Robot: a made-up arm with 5 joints.
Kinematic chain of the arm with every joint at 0, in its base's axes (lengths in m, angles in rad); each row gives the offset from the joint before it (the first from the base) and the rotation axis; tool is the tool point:
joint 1: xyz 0 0 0.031 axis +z
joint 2: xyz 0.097 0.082 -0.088 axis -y
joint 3: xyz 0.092 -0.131 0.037 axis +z
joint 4: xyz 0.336 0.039 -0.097 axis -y
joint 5: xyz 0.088 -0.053 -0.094 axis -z
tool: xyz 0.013 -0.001 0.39
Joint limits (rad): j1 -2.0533..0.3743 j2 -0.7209..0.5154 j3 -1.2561..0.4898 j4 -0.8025..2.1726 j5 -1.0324..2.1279
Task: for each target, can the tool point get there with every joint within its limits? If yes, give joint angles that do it. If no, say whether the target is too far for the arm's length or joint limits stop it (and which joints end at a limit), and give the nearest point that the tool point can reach.
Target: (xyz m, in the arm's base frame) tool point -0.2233 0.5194 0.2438
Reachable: no: joint limits stop it (at a limit: joint 1, joint 2, joint 3) | nearest point -0.3530 0.0573 0.2358 | short by 0.480 m
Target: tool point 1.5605 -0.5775 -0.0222
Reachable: no: too far | nearest point 0.7672 -0.2839 -0.0410 | short by 0.846 m
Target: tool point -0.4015 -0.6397 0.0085
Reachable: yes | joints -1.6836 -0.1854 -0.5016 -0.4075 0.2242
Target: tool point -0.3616 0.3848 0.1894
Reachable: no: joint limits stop it (at a limit: joint 1, joint 2, joint 3) | nearest point -0.4114 0.0704 0.2464 | short by 0.323 m
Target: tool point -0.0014 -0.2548 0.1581
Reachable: yes | joints -1.0990 0.3325 -0.3777 1.0803 1.1347
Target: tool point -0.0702 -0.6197 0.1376
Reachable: yes | joints -1.4896 -0.0976 -0.1241 0.0926 0.4840
